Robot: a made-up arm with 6 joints. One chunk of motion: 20 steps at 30 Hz.
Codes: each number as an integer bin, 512 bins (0 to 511) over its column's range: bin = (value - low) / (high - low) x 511, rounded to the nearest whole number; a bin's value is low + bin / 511 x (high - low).
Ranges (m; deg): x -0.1..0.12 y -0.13..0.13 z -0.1..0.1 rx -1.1..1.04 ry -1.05..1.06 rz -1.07..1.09
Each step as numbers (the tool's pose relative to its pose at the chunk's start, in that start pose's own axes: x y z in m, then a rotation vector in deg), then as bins.
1 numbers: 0.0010 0.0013 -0.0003 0.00 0.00 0.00
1 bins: 235 258 255 263 254 253
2 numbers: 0.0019 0.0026 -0.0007 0.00 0.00 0.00
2 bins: 237 261 254 263 254 253
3 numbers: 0.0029 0.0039 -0.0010 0.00 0.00 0.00
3 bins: 239 263 253 263 254 253
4 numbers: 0.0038 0.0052 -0.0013 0.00 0.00 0.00
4 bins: 241 266 252 263 254 253
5 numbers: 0.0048 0.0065 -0.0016 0.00 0.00 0.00
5 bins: 243 268 251 263 254 253
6 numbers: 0.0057 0.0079 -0.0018 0.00 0.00 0.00
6 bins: 246 271 251 263 254 253
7 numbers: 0.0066 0.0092 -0.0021 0.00 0.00 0.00
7 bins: 248 274 250 263 254 253
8 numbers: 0.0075 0.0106 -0.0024 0.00 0.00 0.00
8 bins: 250 276 249 263 254 253
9 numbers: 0.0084 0.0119 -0.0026 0.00 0.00 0.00
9 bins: 252 279 249 263 254 253
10 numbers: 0.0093 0.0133 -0.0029 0.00 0.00 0.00
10 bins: 254 282 248 263 254 253
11 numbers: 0.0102 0.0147 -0.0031 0.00 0.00 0.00
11 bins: 256 284 248 263 254 253
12 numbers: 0.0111 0.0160 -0.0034 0.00 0.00 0.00
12 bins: 258 287 247 263 254 253
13 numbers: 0.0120 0.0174 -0.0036 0.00 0.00 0.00
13 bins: 260 290 246 263 254 253
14 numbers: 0.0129 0.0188 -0.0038 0.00 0.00 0.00
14 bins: 262 292 246 263 254 253
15 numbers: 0.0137 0.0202 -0.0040 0.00 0.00 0.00
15 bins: 264 295 245 263 254 253
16 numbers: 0.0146 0.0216 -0.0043 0.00 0.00 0.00
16 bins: 266 298 245 263 254 253
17 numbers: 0.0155 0.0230 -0.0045 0.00 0.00 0.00
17 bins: 268 301 244 263 254 253
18 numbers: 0.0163 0.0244 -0.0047 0.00 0.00 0.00
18 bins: 270 303 243 263 254 253
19 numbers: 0.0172 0.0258 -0.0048 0.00 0.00 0.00
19 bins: 272 306 243 263 254 253
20 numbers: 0.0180 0.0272 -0.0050 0.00 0.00 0.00
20 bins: 274 309 243 263 254 253
